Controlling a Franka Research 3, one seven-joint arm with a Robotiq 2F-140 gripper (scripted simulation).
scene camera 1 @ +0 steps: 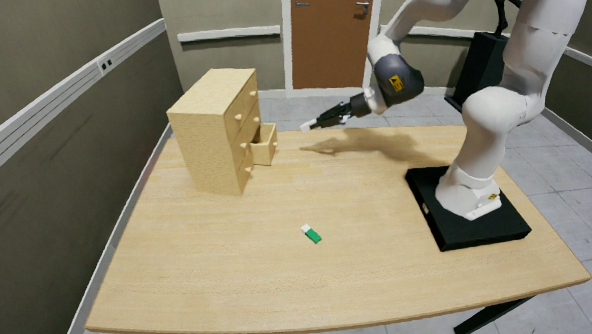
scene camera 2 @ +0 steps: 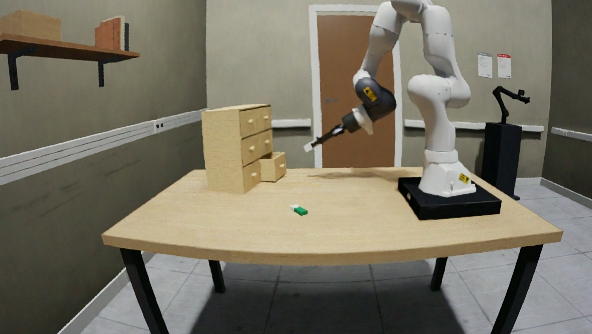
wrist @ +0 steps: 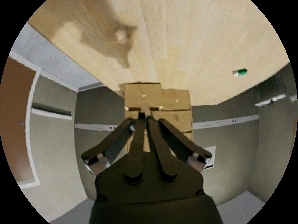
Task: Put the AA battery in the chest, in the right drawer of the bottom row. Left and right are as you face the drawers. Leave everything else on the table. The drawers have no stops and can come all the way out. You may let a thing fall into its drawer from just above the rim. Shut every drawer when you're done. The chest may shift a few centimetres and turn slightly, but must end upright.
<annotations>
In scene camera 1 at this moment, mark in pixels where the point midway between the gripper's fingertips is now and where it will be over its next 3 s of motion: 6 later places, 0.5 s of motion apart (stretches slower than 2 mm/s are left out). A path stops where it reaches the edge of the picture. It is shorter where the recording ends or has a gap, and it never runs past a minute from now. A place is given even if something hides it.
My gripper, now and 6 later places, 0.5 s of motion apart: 302,129; 292,141; 289,145; 288,145; 288,145; 286,144; 281,144
</annotations>
